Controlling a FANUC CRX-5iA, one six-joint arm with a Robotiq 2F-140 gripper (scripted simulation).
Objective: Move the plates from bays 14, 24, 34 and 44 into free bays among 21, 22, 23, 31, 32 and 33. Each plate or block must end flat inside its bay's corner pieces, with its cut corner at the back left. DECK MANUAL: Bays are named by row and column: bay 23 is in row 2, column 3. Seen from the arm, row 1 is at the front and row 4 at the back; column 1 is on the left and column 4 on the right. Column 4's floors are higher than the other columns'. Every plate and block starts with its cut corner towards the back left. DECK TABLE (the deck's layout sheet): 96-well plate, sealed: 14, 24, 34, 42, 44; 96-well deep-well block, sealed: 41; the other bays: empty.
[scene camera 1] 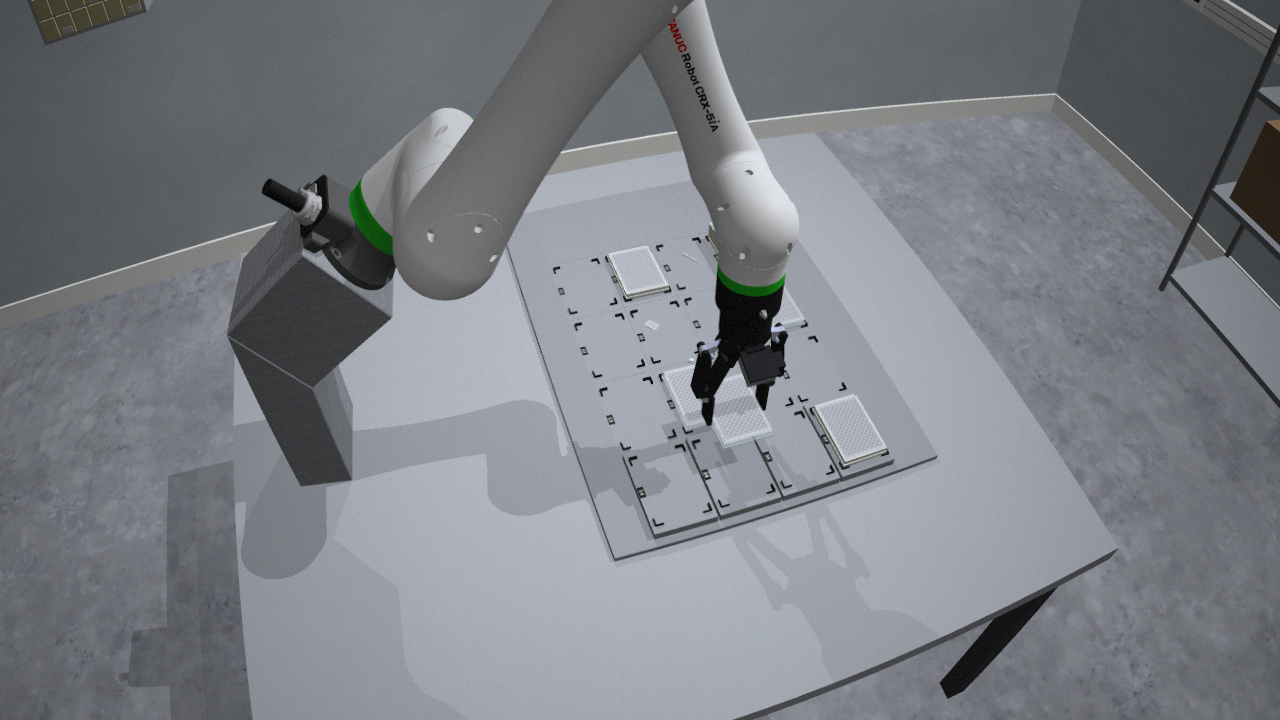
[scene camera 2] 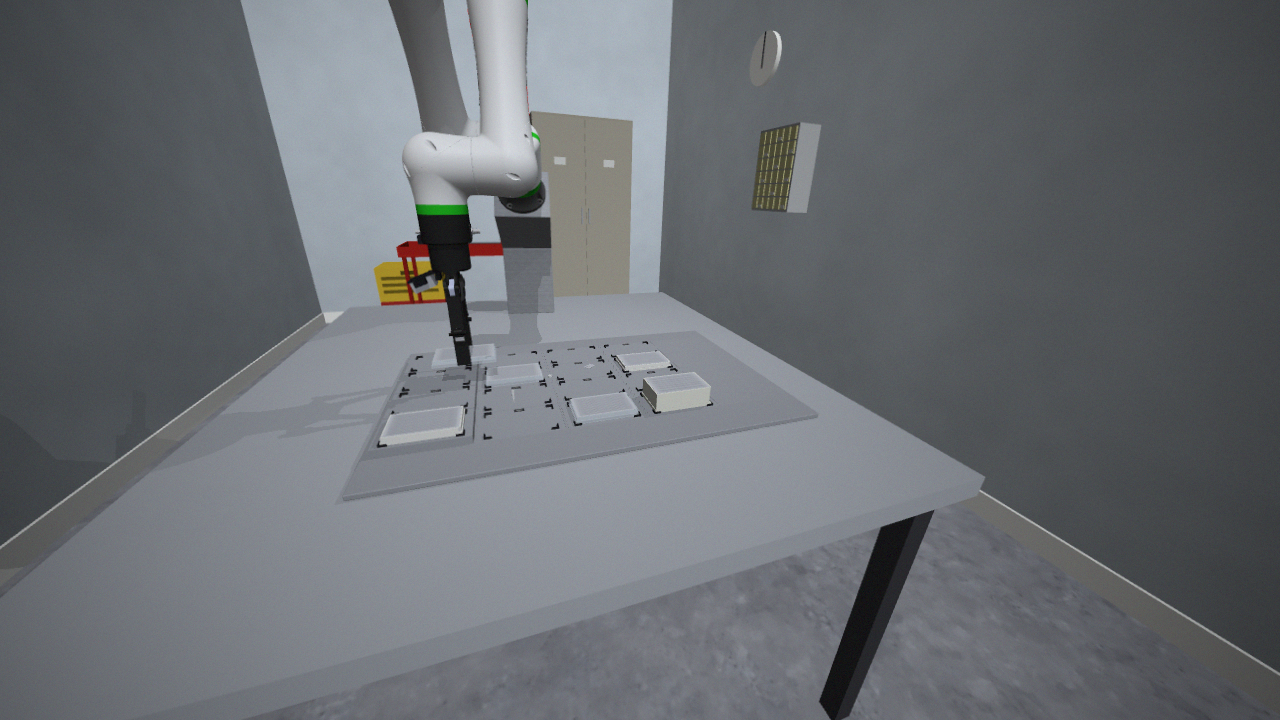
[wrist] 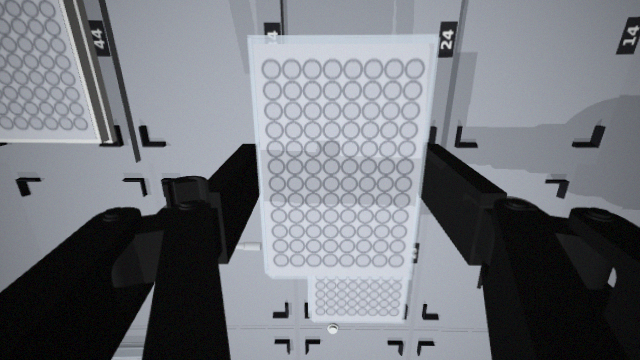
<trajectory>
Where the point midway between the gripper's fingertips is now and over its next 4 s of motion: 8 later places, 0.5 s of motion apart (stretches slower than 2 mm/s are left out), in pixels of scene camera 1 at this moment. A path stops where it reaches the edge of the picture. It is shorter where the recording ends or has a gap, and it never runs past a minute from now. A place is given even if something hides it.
My gripper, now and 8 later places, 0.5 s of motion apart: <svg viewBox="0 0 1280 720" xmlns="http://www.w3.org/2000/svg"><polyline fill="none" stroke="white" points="733,411 732,395 730,379 729,362 727,347 726,331 724,317 723,303 722,291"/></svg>
</trajectory>
